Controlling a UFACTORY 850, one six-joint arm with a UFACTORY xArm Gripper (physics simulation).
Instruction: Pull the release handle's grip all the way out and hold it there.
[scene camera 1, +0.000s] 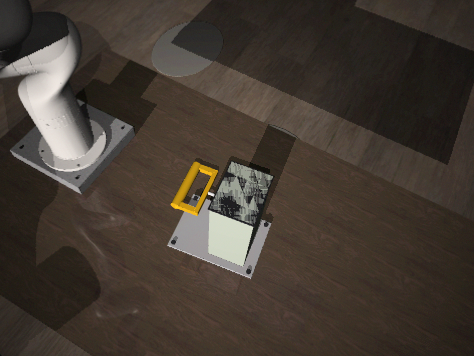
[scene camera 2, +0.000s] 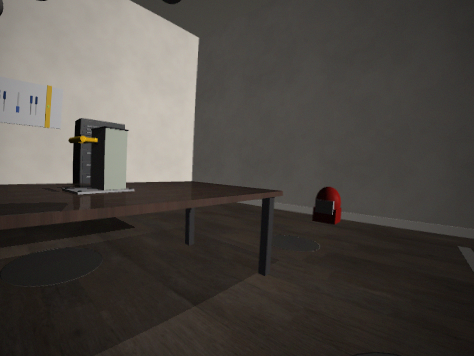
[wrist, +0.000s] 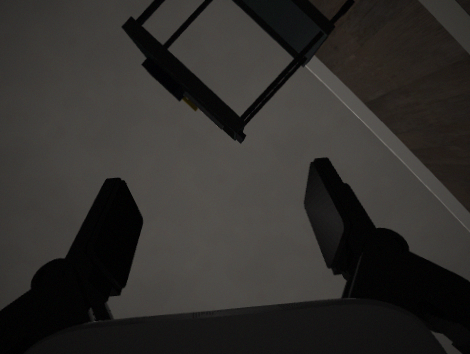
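Observation:
The release handle's yellow grip (scene camera 1: 186, 186) (scene camera 2: 83, 140) is a rectangular loop on the side of a tall pale green box (scene camera 1: 230, 238) (scene camera 2: 115, 159). A short light rod shows between the grip and the box in scene camera 1. The box stands upright on a grey base plate (scene camera 1: 188, 235) with dark bolts at its corners. My gripper (wrist: 220, 190) is open and empty in the wrist view, facing a grey wall, and the handle does not show there. The gripper does not show in either scene camera view.
The arm's white lower links rise from a grey mounting plate (scene camera 1: 114, 146) on the wooden table (scene camera 1: 320, 250) (scene camera 2: 220, 194), left of the handle. A dark cabinet (scene camera 2: 84, 165) shows behind the box. A red object (scene camera 2: 328, 206) is by the wall. A dark frame (wrist: 195, 90) shows in the wrist view.

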